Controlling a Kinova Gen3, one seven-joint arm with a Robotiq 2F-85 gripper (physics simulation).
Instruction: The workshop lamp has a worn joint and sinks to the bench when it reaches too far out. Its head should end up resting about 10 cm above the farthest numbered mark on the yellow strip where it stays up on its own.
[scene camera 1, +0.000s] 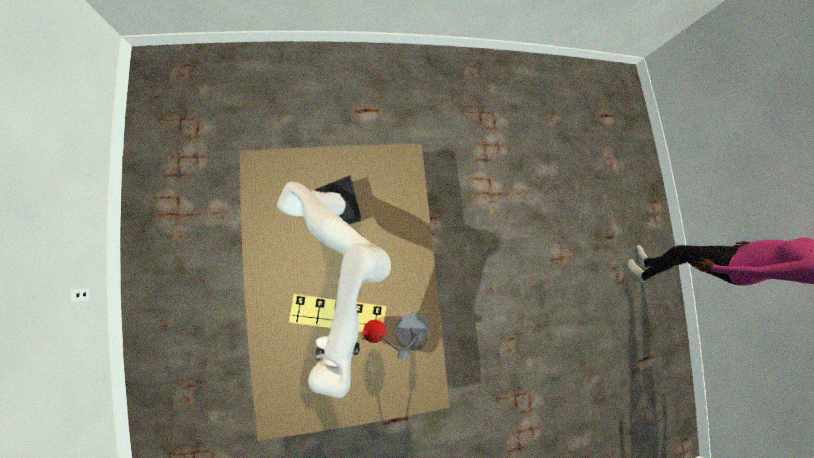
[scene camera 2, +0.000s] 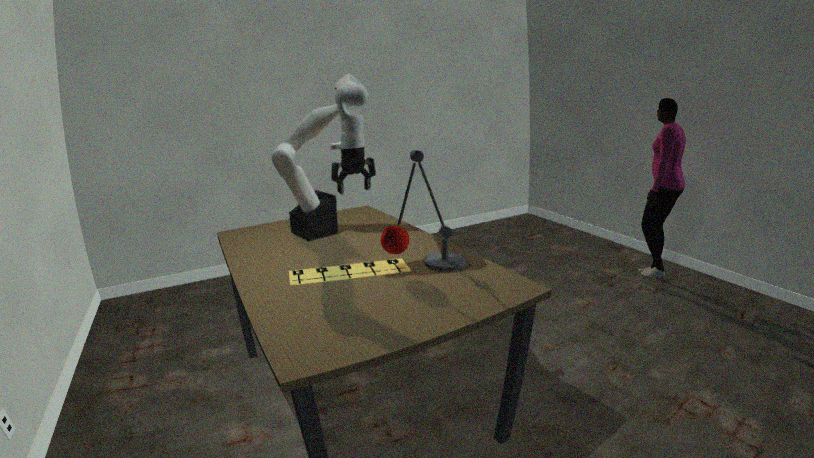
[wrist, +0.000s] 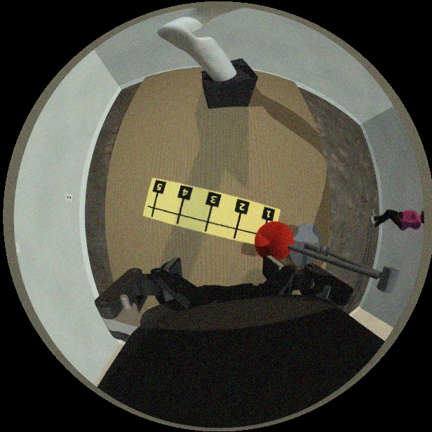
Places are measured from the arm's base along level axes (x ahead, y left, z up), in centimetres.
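Pixels of known places: gripper, fingertip midpoint: (scene camera 2: 354, 191); arm's base at its link origin: (scene camera 1: 335, 205) (scene camera 2: 311, 206).
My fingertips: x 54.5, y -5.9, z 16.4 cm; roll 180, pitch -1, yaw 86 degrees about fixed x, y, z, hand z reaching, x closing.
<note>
For each thing: its top centre in the pictures, then the offset to it from my fingertips. "*": a spot on its surface instead. Level surfaces: height alone.
- lamp's red head at a spot on its surface: (scene camera 2: 395, 239) * dx +6.2, dy +11.4, dz -17.0 cm
- elbow joint at a spot on its surface: (scene camera 2: 416, 156) (scene camera 1: 401, 358) * dx +5.9, dy +20.7, dz +10.2 cm
- wooden table at its surface level: dz -29.9 cm
The lamp's red head (scene camera 1: 374, 330) (scene camera 2: 395, 239) (wrist: 274, 240) hangs in the air near mark 1 of the yellow strip (scene camera 1: 307, 310) (scene camera 2: 335, 277) (wrist: 197, 202). The grey lamp base (scene camera 1: 418, 337) (scene camera 2: 445, 262) (wrist: 306, 234) stands beyond the mark 1 end; mark 5 is at the other end. Two thin rods rise to the elbow joint (scene camera 1: 403, 353) (scene camera 2: 416, 156) (wrist: 388, 279). My gripper (scene camera 2: 354, 189) (wrist: 222, 266) points down, open and empty, higher than the head and to its left in scene camera 2. In scene camera 1 my arm hides most of the gripper and part of the strip.
My arm's black mounting block (scene camera 1: 353, 199) (scene camera 2: 314, 221) (wrist: 229, 94) stands on the wooden table (scene camera 1: 267, 239) (scene camera 2: 318, 336) (wrist: 135, 150), towards its far end in scene camera 2. A person in pink (scene camera 1: 768, 262) (scene camera 2: 669, 156) (wrist: 411, 220) stands on the floor away from the table.
</note>
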